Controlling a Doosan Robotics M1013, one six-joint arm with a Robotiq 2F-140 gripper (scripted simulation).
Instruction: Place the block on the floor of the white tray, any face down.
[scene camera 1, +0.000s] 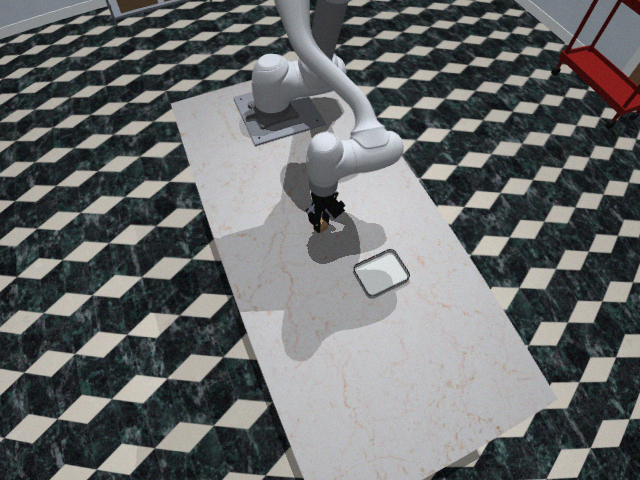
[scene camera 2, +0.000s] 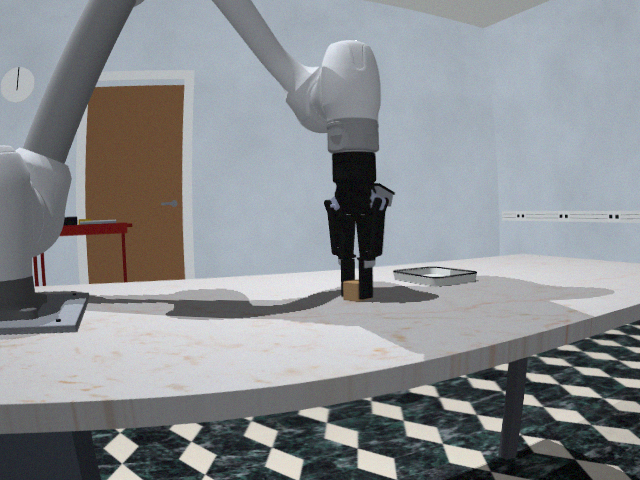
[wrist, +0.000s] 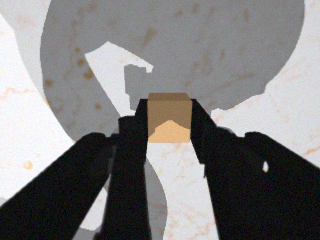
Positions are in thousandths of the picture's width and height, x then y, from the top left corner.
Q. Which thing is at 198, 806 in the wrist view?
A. My gripper.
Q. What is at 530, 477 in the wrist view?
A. A tan block.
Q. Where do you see my gripper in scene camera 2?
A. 559, 620
